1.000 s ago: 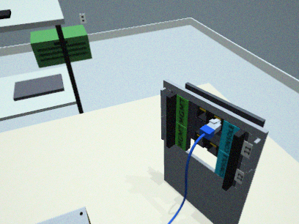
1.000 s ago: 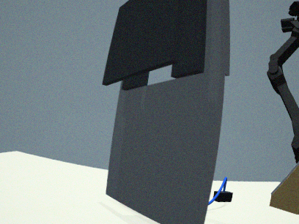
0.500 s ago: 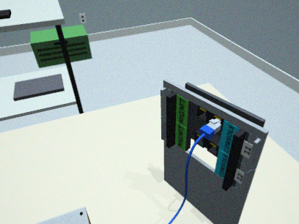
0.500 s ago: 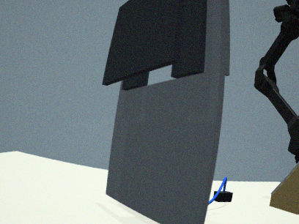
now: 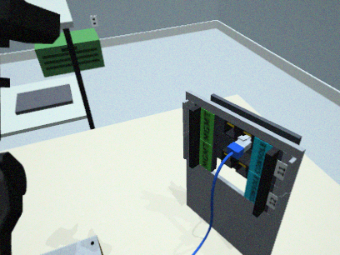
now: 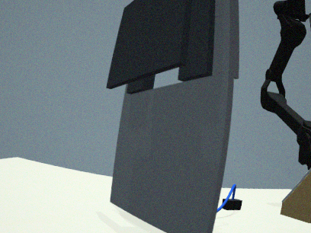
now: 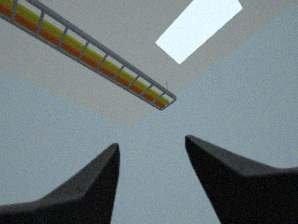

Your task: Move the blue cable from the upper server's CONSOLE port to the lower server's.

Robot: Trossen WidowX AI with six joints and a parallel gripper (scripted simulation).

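Right now my gripper tip is 35 cm short of the blue plug, 5 cm to the right of it and 38 cm above it. Also, from my gripper tip: small black block: 13 cm ahead, 11 cm to the right, 72 cm below.
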